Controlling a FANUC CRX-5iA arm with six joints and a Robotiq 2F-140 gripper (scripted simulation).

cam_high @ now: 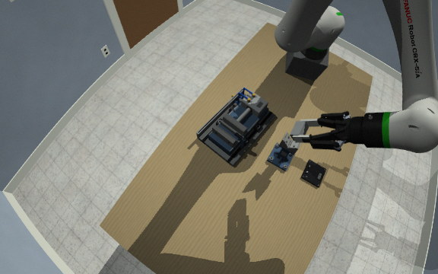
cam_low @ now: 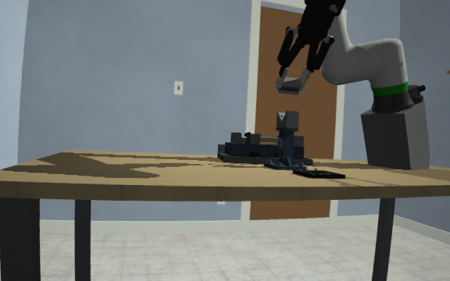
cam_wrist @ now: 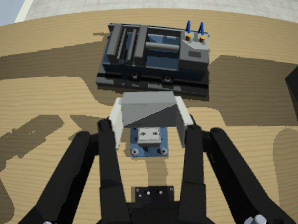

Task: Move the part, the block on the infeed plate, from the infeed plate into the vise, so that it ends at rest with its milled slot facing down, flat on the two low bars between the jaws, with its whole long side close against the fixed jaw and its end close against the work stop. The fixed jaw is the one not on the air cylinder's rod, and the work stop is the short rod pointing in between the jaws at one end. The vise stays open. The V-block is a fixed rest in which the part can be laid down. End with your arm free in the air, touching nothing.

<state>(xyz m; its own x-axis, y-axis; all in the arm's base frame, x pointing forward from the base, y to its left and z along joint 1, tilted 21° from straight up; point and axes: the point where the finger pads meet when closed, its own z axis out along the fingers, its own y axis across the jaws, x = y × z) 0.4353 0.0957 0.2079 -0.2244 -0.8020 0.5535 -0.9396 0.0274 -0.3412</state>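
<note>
The part is 2 cm below my hand and 1 cm to the right of it. The rest, counted from my hand: V-block post 20 cm below, 2 cm to the right; then work stop rod 20 cm to the right, 16 cm below, 6 cm ahead; then infeed plate 25 cm below, 14 cm to the left, 1 cm behind.
</note>
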